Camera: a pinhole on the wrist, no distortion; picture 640 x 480 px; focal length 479.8 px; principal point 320.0 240.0 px. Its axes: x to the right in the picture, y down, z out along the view. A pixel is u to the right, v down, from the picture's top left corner.
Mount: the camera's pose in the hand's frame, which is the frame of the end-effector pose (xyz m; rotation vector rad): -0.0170 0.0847 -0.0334 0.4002 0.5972 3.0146
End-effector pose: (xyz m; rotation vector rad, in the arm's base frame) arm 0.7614 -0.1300 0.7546 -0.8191 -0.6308 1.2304
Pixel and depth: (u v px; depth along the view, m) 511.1 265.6 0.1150
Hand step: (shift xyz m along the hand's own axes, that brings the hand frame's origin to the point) -0.0314 0.1257 0.0827
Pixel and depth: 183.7 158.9 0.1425
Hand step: 0.0588 0.1559 0.0748
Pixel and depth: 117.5 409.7 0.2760
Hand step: 0.1679 0.0857 0.2217
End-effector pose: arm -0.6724 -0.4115 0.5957 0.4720 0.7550 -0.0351
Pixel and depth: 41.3 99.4 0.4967
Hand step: 0.3892 0.3765 0.2844
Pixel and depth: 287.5 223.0 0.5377
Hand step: 0.1574 0.2975 0.4304
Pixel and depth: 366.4 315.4 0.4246
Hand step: 0.0540 0.1835 0.3809
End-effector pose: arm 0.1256 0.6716 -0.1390 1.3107 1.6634 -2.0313
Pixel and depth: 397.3 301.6 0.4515
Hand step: 0.0303 0.2044 0.4092
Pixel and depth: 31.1 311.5 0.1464
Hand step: 0.1063 0.1106 0.0841
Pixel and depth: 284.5 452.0 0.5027
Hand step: 0.1511 0.0615 0.4906
